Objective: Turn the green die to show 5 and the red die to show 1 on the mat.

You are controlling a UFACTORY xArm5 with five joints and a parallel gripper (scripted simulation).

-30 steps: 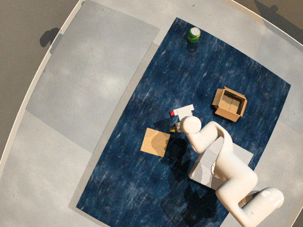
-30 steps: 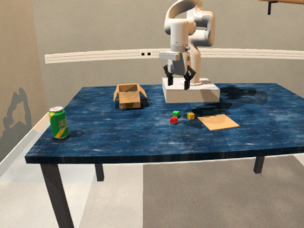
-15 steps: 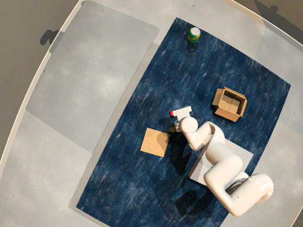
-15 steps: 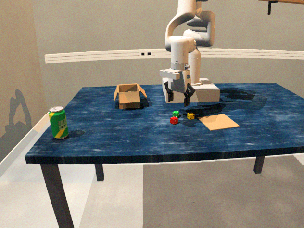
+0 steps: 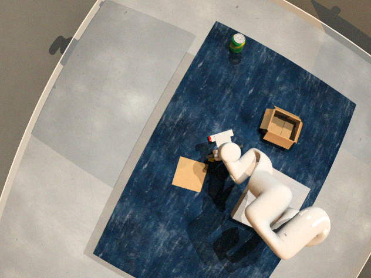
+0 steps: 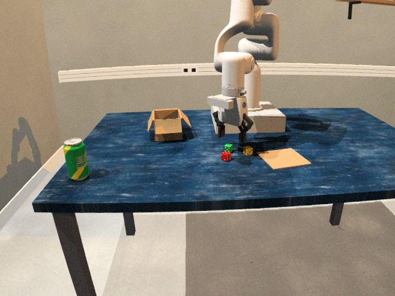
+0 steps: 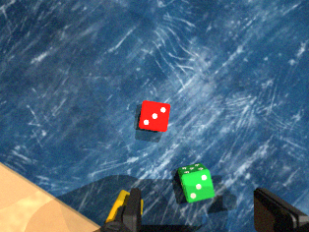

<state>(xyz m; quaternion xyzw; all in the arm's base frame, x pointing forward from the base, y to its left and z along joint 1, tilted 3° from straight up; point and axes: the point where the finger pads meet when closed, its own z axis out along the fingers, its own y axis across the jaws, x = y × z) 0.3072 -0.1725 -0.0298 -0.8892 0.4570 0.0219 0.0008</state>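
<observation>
The green die is 4 cm below my hand and 1 cm to the right of it. Round my hand: red die 7 cm ahead, 4 cm to the right, 4 cm below; then mat 15 cm to the left, 11 cm ahead, 5 cm below; then yellow die 5 cm to the left, 4 cm below, 4 cm ahead.
</observation>
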